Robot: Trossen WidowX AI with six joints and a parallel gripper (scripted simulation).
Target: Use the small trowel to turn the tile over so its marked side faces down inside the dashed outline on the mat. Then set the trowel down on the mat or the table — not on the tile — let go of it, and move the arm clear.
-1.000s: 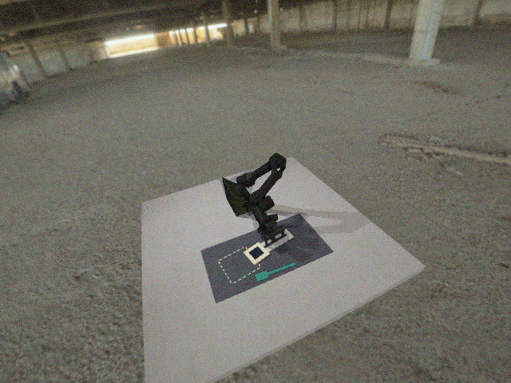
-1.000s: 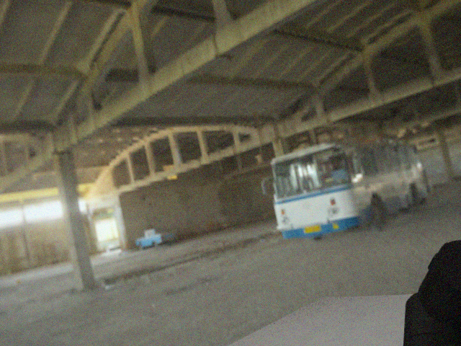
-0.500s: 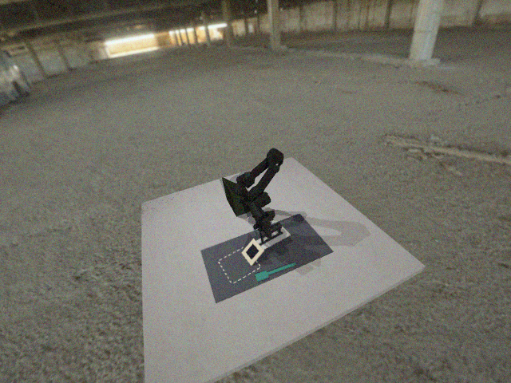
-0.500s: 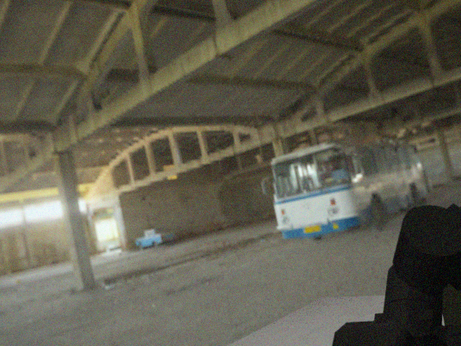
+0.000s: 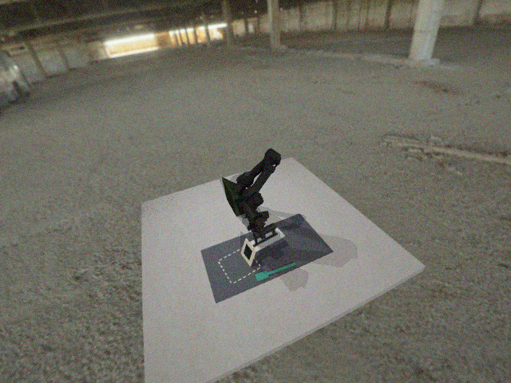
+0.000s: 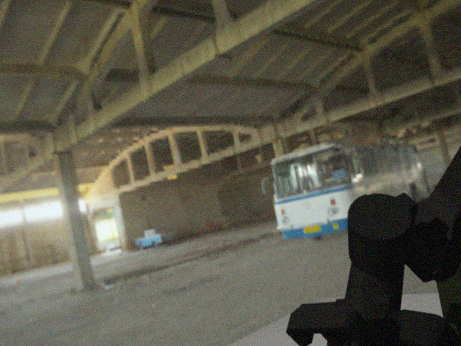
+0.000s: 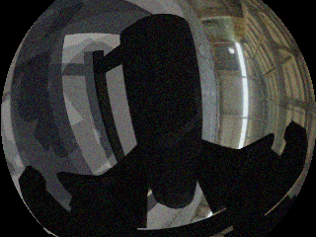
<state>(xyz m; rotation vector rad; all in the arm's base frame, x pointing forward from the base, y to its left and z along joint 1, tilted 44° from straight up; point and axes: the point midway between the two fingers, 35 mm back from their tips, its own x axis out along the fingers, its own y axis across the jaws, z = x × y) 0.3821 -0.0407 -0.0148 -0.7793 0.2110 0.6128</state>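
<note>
The cream tile lies 2 cm behind my gripper tip, 9 cm to the right of it and 6 cm below it. Also, from my gripper tip: teal trowel 13 cm ahead, 4 cm to the right, 10 cm below; then dark mat 1 cm behind, 13 cm below.
</note>
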